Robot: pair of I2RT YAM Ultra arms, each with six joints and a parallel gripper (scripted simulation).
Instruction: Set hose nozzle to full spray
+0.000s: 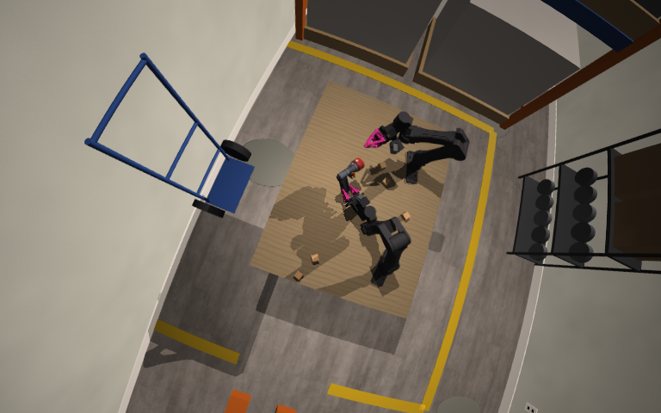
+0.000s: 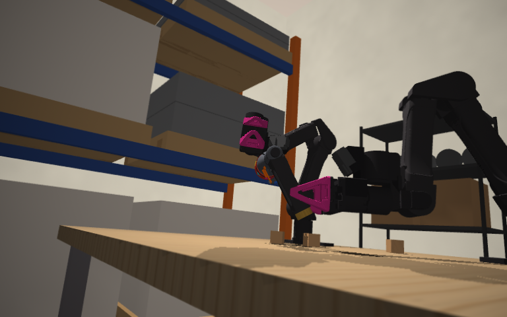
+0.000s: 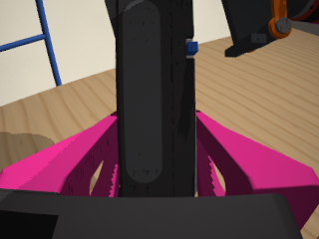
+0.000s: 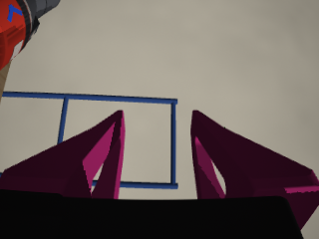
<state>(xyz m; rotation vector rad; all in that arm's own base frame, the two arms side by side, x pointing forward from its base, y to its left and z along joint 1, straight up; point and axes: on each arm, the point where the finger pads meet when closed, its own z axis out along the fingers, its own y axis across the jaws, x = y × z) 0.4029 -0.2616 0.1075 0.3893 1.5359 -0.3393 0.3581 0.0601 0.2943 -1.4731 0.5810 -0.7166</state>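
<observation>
Now: the red spray ring 11 cm below my right hand and 6 cm to the left of it.
</observation>
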